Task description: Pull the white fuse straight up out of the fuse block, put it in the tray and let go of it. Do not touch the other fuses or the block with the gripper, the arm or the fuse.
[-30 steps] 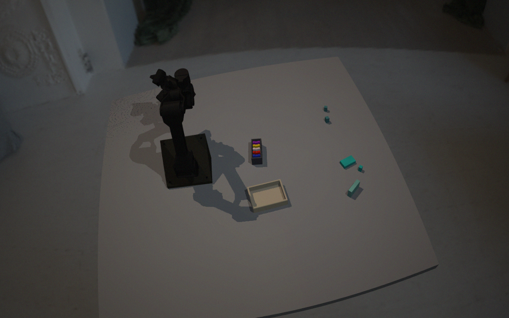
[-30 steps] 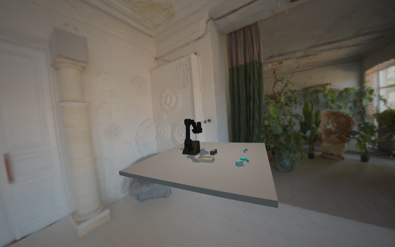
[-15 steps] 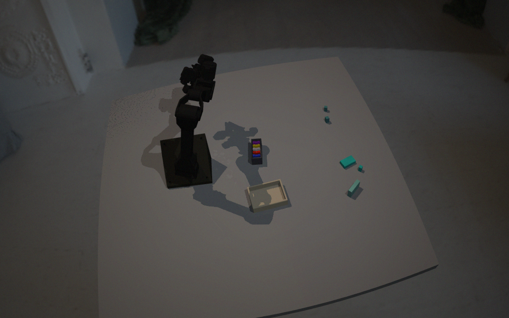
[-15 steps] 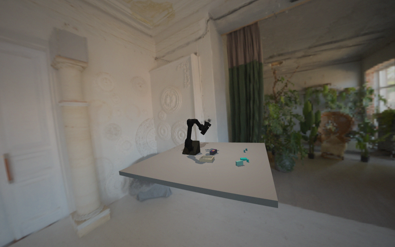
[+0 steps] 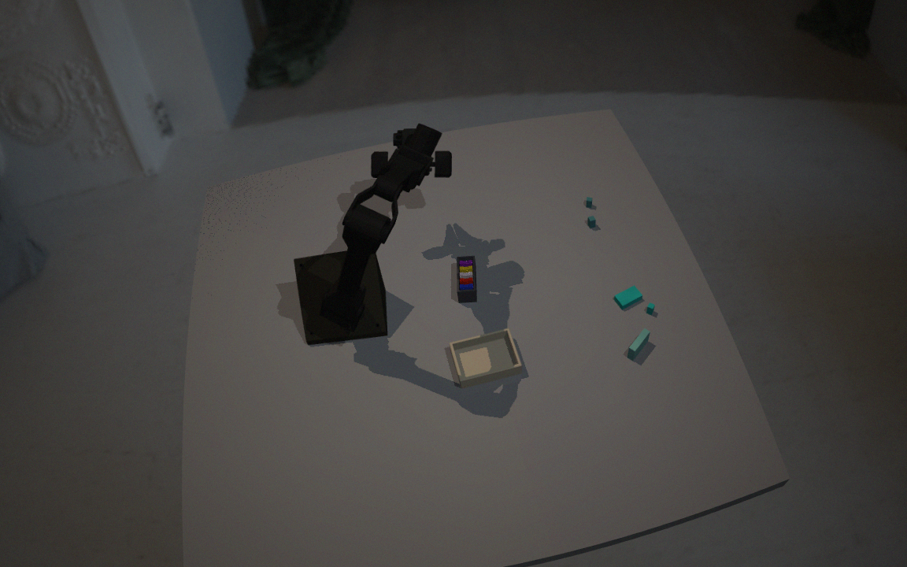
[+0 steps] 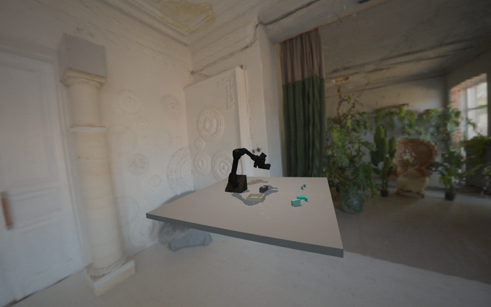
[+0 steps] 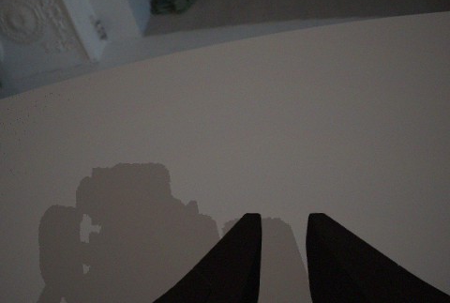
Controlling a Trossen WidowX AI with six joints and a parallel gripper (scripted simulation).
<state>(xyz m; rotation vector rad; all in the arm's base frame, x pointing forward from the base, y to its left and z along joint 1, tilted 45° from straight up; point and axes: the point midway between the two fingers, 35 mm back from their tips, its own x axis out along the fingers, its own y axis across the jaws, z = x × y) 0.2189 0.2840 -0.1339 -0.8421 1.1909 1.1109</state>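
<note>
Right now the white fuse is 280 mm to the right of my gripper tip, 140 mm below it and 70 mm ahead of it. Also, from my gripper tip: yellow fuse (260 mm to the right, 140 mm below, 70 mm ahead); purple fuse (250 mm to the right, 140 mm below, 70 mm ahead); red fuse (300 mm to the right, 140 mm below, 60 mm ahead).
</note>
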